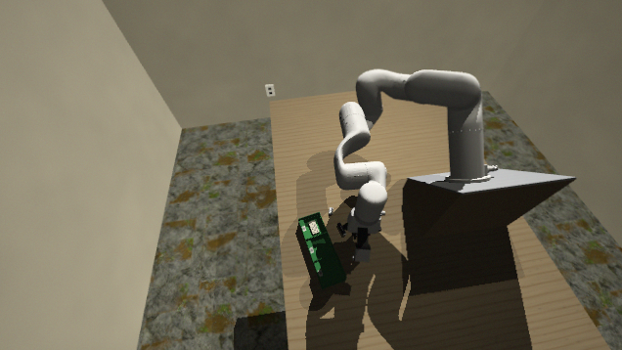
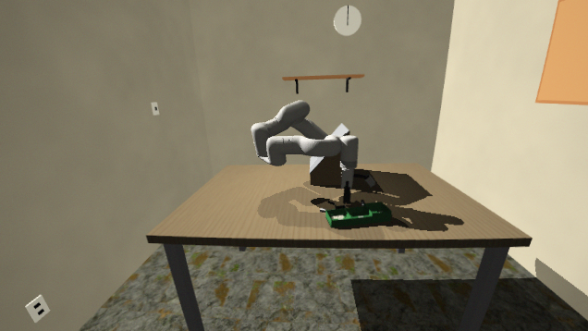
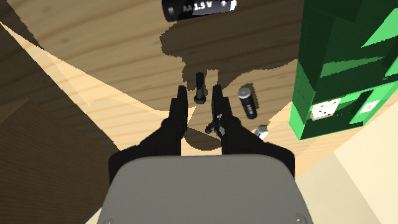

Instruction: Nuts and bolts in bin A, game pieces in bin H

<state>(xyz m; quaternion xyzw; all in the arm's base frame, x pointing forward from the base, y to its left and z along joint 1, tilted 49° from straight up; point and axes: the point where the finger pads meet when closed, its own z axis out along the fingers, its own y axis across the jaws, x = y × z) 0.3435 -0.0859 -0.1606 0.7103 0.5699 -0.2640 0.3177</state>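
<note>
Now: the dark bolt 10 mm to the right of my hand and 30 mm below it. Round my hand: small nut: 80 mm ahead, 120 mm to the right, 30 mm below; green bin: 140 mm ahead, 20 mm to the left, 10 mm below; white game piece: 160 mm ahead, 60 mm to the right, 20 mm below.
</note>
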